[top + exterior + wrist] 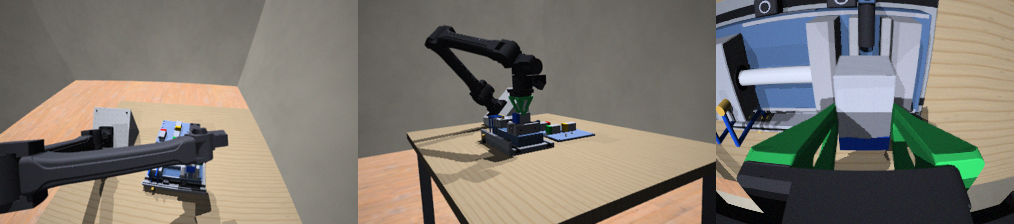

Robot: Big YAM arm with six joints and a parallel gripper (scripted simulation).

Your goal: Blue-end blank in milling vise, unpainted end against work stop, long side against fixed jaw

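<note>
Now: the dark work stop rod 50 mm to the left of my hand and 50 mm below it. From my hand the other things lie so: green-ended blank (80 mm behind, 220 mm to the left, 110 mm below); then blue-ended blank (20 mm below); then vise (70 mm behind, 10 mm to the left, 100 mm below).
</note>
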